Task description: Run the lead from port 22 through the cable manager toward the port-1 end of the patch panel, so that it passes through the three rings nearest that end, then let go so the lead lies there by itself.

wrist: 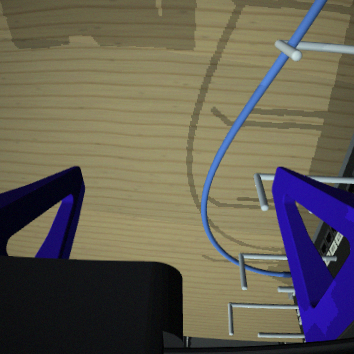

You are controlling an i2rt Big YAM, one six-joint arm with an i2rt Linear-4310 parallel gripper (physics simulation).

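The blue lead [233, 131] comes in at the upper right and crosses the front bar of the top white ring [289, 50]. It bows left, clear of the front bar of the second ring [261, 192], then curves right across the front of a third ring [243, 272] and disappears behind the right finger. Another ring [230, 319] stands lower down, with the lead outside it. The gripper [178, 171] is wide open; the lead shows farther off, in the gap between its fingers, nearer the right one. The patch panel [328, 239] is partly hidden by the right finger. Port numbers are not readable.
The wood-grain table [100, 120] lies behind the lead and rings and carries their shadows. More white bars [280, 335] show at the lower right, close to the right finger. The ring arms reach right toward the panel, and the right finger overlaps some of them in view.
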